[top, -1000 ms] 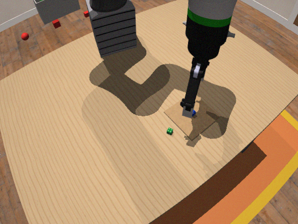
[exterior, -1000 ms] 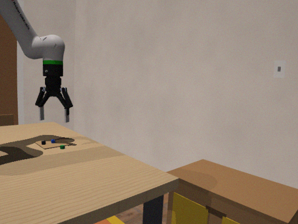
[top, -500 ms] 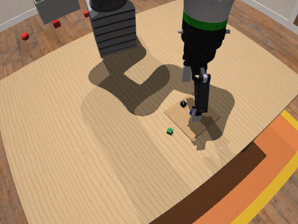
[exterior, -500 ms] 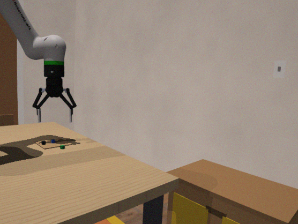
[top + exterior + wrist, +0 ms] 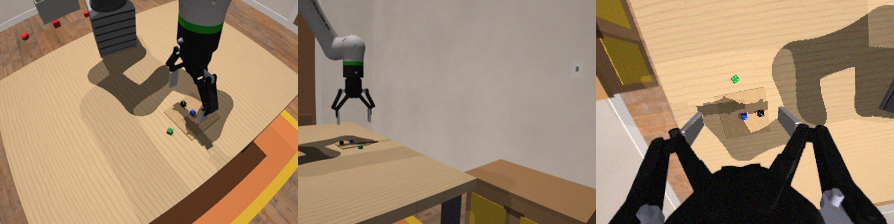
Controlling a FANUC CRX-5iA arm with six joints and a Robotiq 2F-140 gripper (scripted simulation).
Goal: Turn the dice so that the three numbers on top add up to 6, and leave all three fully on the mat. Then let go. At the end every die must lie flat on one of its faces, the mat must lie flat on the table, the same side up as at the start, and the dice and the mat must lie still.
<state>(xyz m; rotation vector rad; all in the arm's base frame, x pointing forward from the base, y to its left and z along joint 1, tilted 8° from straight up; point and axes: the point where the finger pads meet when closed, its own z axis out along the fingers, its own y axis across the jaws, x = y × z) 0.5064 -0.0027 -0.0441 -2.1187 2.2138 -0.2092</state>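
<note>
My hand is 11 cm above the green die, 6 cm to the left of it and 1 cm short of it. From my hand the other things lie so: blue die 11 cm below, 4 cm to the left; then tan mat 12 cm below, 4 cm to the left; then black die 11 cm below, 5 cm behind, 4 cm to the left.
</note>
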